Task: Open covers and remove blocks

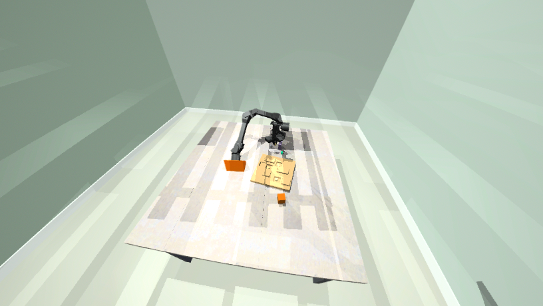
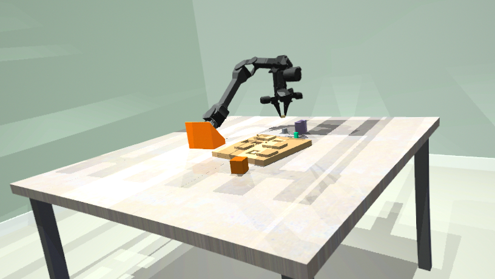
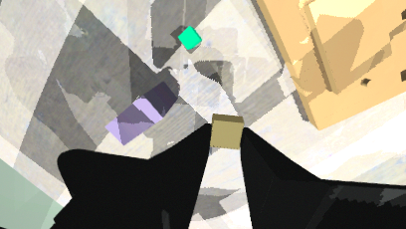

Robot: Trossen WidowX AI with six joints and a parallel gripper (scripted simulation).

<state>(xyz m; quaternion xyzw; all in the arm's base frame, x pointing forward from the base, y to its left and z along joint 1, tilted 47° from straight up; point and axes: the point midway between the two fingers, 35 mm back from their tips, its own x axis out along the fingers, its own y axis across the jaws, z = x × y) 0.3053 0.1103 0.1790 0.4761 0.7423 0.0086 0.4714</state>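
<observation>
The green block lies 70 mm ahead of my gripper tip, 10 mm to the right of it and 80 mm below it. From my gripper tip the other things lie so: grey block 40 mm behind, 70 mm to the left, 90 mm below; purple block 50 mm ahead, 80 mm to the left, 70 mm below; orange cube 90 mm ahead, 470 mm to the right, 70 mm below.
</observation>
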